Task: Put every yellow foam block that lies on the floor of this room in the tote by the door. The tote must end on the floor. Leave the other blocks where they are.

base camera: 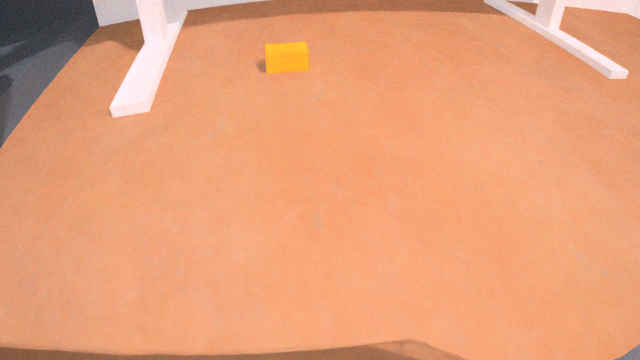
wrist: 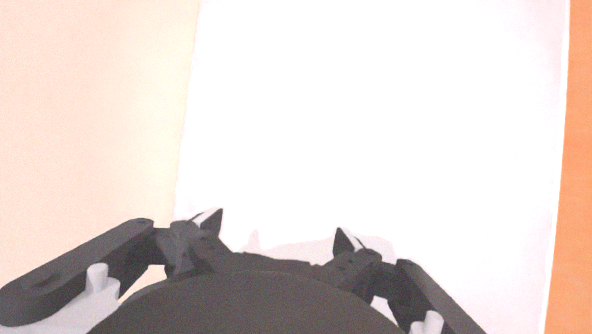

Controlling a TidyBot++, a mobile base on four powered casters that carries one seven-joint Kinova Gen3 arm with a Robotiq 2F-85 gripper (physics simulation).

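Frame: origin at the arm's base, x ahead, y left, z up, level; millimetres.
Seen in the pictures: gripper, fingertip midpoint: (wrist: 278, 229).
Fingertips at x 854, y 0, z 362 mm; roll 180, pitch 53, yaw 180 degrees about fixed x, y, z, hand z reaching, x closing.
A point is followed by its place in that frame.
A yellow foam block (base camera: 287, 58) {x 847, y -7, z -365 mm} lies on the orange floor in the base camera view, in the upper part a little left of the middle, between the two white table feet. My gripper (wrist: 278, 229) {x 854, y 0, z 362 mm} is open and empty in the wrist view, with a white table top (wrist: 375, 120) {x 815, y -91, z 323 mm} behind its fingers. The yellow block does not show in the wrist view. The tote does not show in either view.
White table feet stand on the floor in the base camera view, one at the left (base camera: 134, 82) {x 821, y 325, z -372 mm} and one at the right (base camera: 582, 52) {x 962, y -880, z -374 mm}. A dark grey shelf unit is at the far left. A pale wall (wrist: 90, 110) {x 1521, y -85, z 551 mm} borders the table top.
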